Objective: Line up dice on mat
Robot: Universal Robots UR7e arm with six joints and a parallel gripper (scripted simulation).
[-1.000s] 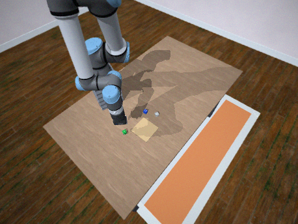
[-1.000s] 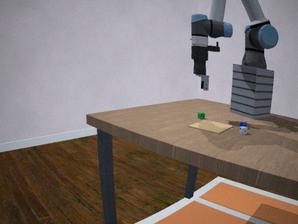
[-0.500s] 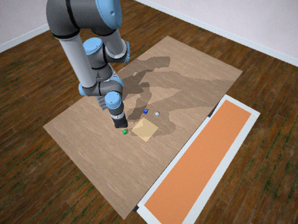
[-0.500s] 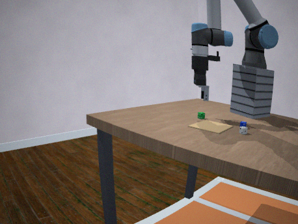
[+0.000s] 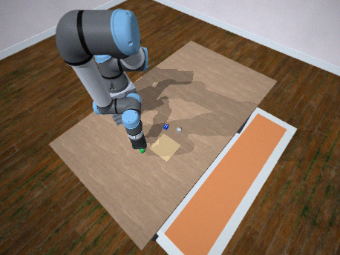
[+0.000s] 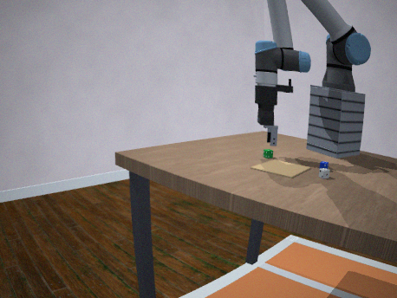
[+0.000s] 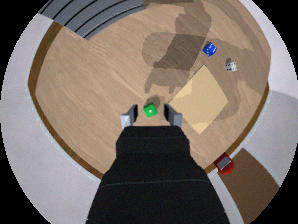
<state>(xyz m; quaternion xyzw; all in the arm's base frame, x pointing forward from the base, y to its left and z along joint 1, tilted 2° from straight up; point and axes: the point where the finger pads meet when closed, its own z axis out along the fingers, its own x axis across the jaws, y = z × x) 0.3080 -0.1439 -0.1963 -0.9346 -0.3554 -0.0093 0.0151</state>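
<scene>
Right now the green die is 5 cm below my hand, 1 cm to the right of it and 1 cm ahead of it. Also, from my hand: tan mat 10 cm to the left, 10 cm ahead, 6 cm below; then blue die 21 cm to the left, 5 cm below, 1 cm ahead; then white die 25 cm to the left, 10 cm ahead, 5 cm below.
</scene>
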